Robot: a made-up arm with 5 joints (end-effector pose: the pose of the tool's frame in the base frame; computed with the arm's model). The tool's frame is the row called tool.
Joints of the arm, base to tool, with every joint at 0 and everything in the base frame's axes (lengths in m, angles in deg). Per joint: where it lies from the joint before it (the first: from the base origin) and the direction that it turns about. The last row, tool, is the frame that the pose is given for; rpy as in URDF.
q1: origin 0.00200 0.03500 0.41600 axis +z
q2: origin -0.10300 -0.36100 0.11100 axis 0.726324 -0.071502 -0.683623
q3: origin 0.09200 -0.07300 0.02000 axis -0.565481 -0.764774 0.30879
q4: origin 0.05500 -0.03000 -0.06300 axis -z
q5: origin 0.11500 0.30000 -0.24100 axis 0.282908 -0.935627 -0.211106
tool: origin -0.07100 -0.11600 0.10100 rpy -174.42 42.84 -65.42
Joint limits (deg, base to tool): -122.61..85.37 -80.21..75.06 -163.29..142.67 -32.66..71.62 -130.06..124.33
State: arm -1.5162 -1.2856 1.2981 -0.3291 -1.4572
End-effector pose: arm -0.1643 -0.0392 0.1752 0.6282 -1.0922 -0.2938
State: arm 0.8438 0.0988 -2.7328 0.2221 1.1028
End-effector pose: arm 0.1975 0.0615 0.7332 0.3021 -2.3814 -1.6260
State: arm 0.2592 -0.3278 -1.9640 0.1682 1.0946
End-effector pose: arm -0.0846 -0.0090 0.5165 -0.8649 2.3402 1.0151
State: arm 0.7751 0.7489 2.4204 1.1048 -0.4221
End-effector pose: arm 0.3417 -0.1881 0.7812 -1.4798 0.5273 -0.7609
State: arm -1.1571 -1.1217 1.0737 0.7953 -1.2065
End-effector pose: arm 0.1063 -0.1304 0.4528 1.2218 -2.2646 -0.3268
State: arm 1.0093 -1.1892 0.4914 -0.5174 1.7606
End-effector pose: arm 0.5438 -0.1222 0.1575 -1.3901 -2.0566 1.0279
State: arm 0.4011 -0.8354 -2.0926 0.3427 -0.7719
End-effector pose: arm 0.0117 -0.2230 0.2618 -0.1176 -1.5020 -1.8927
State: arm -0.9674 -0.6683 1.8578 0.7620 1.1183
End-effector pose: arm 0.1081 -0.2657 0.4867 -1.9429 -0.4175 -1.6708
